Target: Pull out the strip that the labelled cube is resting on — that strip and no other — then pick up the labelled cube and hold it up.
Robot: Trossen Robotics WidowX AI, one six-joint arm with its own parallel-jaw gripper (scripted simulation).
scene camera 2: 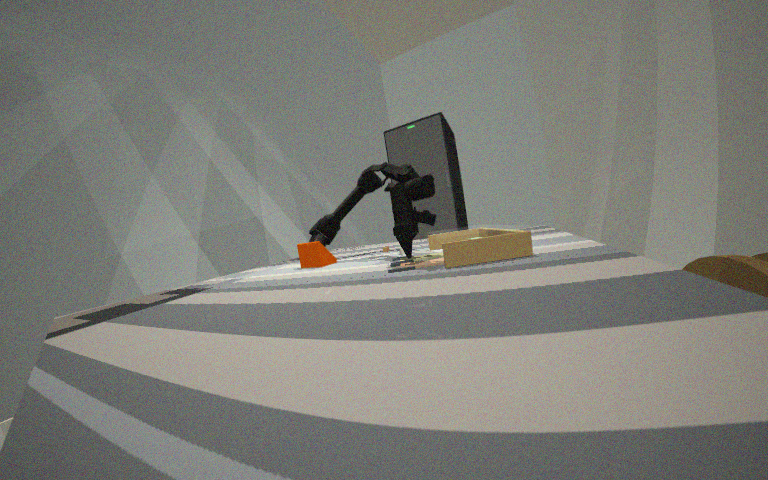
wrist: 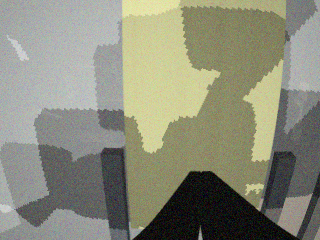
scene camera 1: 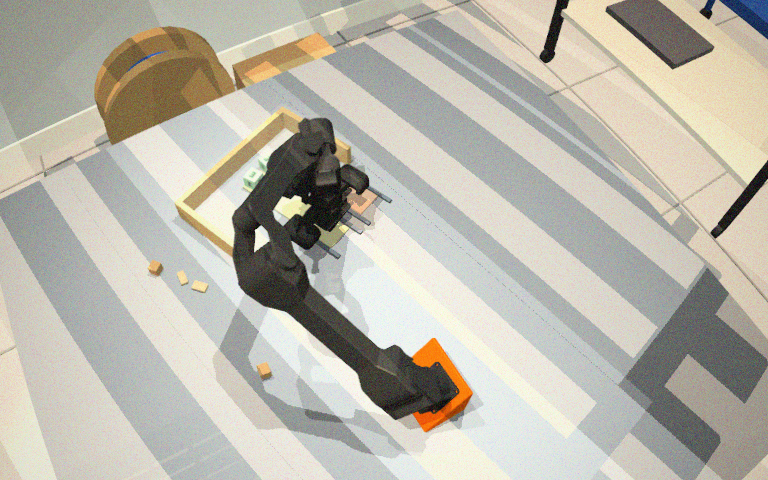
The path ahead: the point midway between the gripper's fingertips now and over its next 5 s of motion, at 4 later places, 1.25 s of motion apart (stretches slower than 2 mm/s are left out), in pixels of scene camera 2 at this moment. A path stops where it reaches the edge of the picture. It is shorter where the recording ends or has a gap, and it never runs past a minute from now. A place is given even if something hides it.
My gripper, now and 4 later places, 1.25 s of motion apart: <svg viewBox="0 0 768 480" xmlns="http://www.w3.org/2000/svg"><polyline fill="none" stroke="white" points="409,258 401,259 383,261 365,264 350,262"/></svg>
